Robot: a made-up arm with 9 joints. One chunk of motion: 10 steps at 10 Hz.
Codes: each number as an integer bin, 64 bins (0 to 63) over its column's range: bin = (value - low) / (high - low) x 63, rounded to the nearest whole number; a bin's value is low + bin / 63 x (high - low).
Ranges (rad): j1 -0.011..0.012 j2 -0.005..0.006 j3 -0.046..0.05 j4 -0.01..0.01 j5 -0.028..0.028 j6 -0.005..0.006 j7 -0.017..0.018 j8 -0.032..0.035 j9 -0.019..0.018
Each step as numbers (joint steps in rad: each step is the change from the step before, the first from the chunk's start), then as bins.
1 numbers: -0.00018 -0.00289 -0.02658 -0.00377 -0.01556 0.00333 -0.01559 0.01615 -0.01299
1 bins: 30 12 13 20 14 48 3 45 10
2 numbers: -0.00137 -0.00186 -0.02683 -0.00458 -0.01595 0.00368 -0.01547 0.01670 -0.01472
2 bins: 26 18 13 17 14 50 3 46 7
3 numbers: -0.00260 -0.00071 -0.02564 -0.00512 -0.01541 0.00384 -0.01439 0.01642 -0.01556
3 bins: 23 25 13 15 14 51 5 46 6
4 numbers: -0.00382 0.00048 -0.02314 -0.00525 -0.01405 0.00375 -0.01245 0.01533 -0.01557
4 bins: 20 31 15 15 16 50 8 45 6
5 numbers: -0.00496 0.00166 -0.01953 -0.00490 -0.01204 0.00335 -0.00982 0.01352 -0.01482
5 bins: 17 38 17 16 18 48 13 43 7
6 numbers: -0.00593 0.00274 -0.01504 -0.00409 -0.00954 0.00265 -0.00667 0.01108 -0.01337
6 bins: 14 44 20 19 21 44 19 41 10
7 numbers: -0.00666 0.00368 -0.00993 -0.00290 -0.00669 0.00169 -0.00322 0.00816 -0.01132
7 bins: 12 50 24 22 24 38 25 38 13
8 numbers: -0.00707 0.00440 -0.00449 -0.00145 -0.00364 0.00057 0.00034 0.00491 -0.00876
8 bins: 11 54 27 27 27 32 31 35 17
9 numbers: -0.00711 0.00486 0.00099 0.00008 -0.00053 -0.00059 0.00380 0.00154 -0.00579
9 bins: 11 56 31 32 31 25 37 32 22
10 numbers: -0.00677 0.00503 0.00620 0.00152 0.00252 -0.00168 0.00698 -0.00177 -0.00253
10 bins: 12 57 34 36 34 19 43 28 28
